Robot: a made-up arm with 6 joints. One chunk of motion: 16 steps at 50 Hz.
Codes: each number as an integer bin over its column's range. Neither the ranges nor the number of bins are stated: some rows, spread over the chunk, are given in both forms.
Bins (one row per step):
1: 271 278 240 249 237 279
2: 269 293 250 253 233 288
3: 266 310 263 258 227 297
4: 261 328 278 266 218 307
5: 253 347 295 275 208 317
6: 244 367 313 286 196 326
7: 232 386 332 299 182 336
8: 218 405 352 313 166 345
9: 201 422 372 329 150 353
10: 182 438 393 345 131 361
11: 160 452 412 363 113 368
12: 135 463 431 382 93 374
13: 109 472 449 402 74 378
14: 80 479 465 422 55 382
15: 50 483 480 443 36 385
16: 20 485 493 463 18 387
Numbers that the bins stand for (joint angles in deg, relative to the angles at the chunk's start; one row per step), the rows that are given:
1: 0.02 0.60 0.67 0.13 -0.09 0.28
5: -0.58 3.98 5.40 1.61 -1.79 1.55
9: -2.31 7.65 12.03 4.67 -5.19 2.74
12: -4.51 9.65 17.11 7.68 -8.54 3.44
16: -8.33 10.73 22.45 12.28 -12.94 3.87
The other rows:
2: -0.05 1.33 1.53 0.36 -0.32 0.58
3: -0.15 2.17 2.65 0.64 -0.67 0.88
4: -0.32 3.05 3.94 1.10 -1.20 1.21
6: -0.88 4.95 6.95 2.23 -2.49 1.85
7: -1.28 5.88 8.59 2.97 -3.32 2.18
8: -1.75 6.81 10.31 3.76 -4.25 2.48
10: -2.95 8.43 13.84 5.58 -6.31 3.01
11: -3.68 9.11 15.48 6.60 -7.37 3.24
13: -5.37 10.09 18.66 8.81 -9.66 3.58
14: -6.34 10.43 20.04 9.95 -10.77 3.71
15: -7.34 10.63 21.33 11.14 -11.89 3.81

